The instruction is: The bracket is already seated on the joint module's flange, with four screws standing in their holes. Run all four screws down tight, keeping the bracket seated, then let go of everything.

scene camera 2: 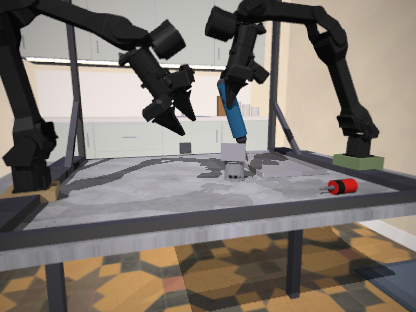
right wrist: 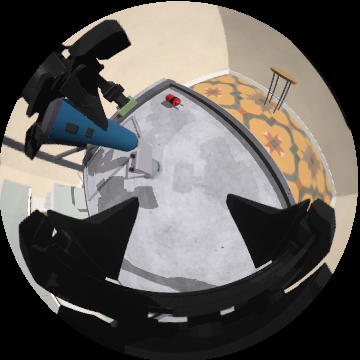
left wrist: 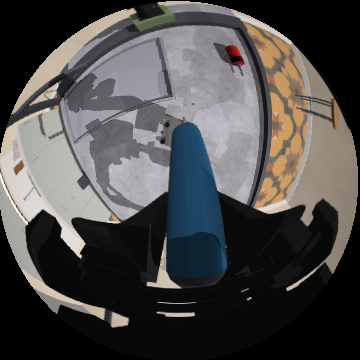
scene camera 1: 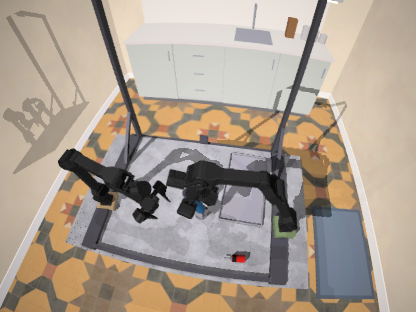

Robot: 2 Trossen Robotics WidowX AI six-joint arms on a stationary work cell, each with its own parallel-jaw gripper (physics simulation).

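Observation:
My left gripper is shut on a blue screwdriver, which leans with its lower end at the bracket's edge. The light grey bracket sits on the round grey joint module. Dark screw heads or holes show on the bracket in both wrist views; how deep the screws stand cannot be told, and the screwdriver hides the spot at its tip. My right gripper is open and empty, above the table to the left of the bracket in scene camera 2.
A red and black tool with thin prongs lies near the table's front right. A flat grey tray lies right of the bracket in scene camera 1. Dark frame posts rise at the back corners.

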